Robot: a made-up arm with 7 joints. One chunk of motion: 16 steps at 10 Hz.
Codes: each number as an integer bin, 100 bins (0 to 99) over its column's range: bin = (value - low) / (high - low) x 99, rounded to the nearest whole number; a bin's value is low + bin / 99 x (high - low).
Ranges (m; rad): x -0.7..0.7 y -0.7..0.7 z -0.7..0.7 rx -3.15..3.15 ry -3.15..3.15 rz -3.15..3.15
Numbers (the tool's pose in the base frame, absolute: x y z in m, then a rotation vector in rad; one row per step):
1: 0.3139 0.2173 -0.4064 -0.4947 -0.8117 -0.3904
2: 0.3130 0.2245 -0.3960 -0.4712 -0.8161 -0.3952
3: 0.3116 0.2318 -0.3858 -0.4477 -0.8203 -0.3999
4: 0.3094 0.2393 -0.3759 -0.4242 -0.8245 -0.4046
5: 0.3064 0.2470 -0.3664 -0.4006 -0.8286 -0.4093
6: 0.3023 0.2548 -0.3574 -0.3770 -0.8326 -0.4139
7: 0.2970 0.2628 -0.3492 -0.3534 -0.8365 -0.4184
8: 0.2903 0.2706 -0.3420 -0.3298 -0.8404 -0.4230
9: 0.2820 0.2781 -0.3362 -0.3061 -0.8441 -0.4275
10: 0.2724 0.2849 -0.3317 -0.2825 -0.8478 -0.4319
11: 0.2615 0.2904 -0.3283 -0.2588 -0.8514 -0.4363
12: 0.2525 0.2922 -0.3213 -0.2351 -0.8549 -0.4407
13: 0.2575 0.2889 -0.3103 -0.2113 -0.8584 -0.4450
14: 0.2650 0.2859 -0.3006 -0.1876 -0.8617 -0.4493
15: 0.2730 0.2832 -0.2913 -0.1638 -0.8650 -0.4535
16: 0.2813 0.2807 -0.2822 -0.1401 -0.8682 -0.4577
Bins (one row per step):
1: 72 65 21 42 37 43
2: 72 65 21 42 37 43
3: 72 66 22 42 37 43
4: 71 66 23 43 37 43
5: 71 67 24 43 36 43
6: 71 68 24 44 36 43
7: 71 68 25 44 36 43
8: 70 69 25 44 36 43
9: 69 69 26 45 36 43
10: 69 70 26 45 36 43
11: 68 70 26 45 36 43
12: 67 70 27 46 36 43
13: 68 70 28 46 36 43
14: 68 70 28 47 36 42
15: 69 70 29 47 36 42
16: 69 69 30 47 36 42

